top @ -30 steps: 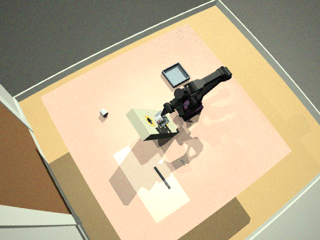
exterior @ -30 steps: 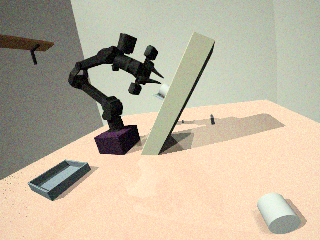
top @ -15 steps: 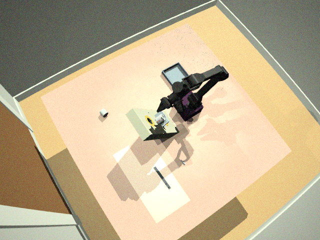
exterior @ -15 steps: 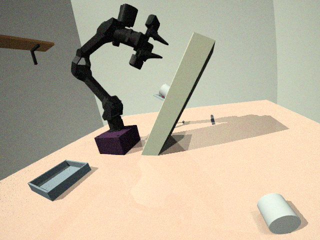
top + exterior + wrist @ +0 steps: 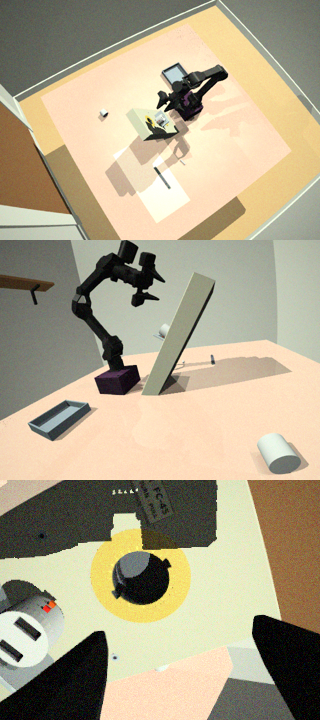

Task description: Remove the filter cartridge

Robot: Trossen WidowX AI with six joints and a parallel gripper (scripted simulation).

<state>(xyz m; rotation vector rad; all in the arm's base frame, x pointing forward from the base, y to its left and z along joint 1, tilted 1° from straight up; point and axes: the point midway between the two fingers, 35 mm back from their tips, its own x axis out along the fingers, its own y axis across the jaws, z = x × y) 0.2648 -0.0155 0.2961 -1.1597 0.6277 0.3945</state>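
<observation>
Right now my gripper tip is 140 mm above the round filter cartridge and 10 mm past it. Round my gripper tip: blue-grey tray 370 mm behind, 350 mm below, 260 mm to the right.
</observation>
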